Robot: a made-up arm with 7 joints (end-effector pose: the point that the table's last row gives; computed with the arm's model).
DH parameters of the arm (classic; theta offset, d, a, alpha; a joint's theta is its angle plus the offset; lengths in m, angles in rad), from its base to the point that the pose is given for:
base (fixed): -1.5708 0.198 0 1.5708
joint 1: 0 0.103 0.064 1.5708
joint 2: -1.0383 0 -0.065 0
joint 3: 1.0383 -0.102 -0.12 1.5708
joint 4: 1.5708 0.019 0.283 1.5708
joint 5: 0 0.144 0.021 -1.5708
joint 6: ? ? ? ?
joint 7: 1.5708 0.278 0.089 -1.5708
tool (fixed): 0 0.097 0 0
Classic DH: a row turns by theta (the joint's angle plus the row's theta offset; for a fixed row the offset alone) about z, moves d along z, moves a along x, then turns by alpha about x.
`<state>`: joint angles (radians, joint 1 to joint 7).
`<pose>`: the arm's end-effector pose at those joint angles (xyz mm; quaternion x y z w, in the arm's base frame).
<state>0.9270 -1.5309 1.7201 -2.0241 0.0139 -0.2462 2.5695</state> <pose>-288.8 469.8 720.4 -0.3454 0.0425 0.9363 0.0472</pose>
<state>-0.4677 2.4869 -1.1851 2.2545 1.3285 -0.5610 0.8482</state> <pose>509.2 188.0 289.5 -0.0102 0.1981 0.9695 0.1438</pose>
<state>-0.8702 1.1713 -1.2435 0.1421 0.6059 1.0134 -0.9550</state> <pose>190.7 360.5 -33.0 0.7091 -0.0322 0.4055 0.5760</pose>
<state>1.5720 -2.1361 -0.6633 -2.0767 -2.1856 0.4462 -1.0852</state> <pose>119.9 472.2 525.5 -0.8978 0.1348 -0.1691 0.3836</pose>
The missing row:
joint 6: 0 -0.038 0.139 1.5708
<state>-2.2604 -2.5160 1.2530 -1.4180 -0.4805 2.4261 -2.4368</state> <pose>14.9 247.3 178.5 0.0105 -0.1043 0.9788 0.1759</pose>
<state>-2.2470 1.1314 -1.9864 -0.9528 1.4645 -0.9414 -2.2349</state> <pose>204.8 -93.2 -259.9 0.7285 0.1385 -0.0910 0.6647</pose>
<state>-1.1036 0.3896 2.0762 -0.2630 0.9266 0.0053 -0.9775</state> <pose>-544.3 147.9 279.0 0.1556 0.6017 -0.7282 0.2888</pose>
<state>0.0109 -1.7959 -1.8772 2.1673 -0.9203 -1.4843 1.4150</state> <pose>-116.6 -427.9 155.3 -0.4798 -0.6588 -0.5107 0.2737</pose>
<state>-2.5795 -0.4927 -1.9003 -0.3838 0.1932 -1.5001 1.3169</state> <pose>-13.9 16.6 41.7 0.2178 0.7435 0.5934 0.2184</pose>
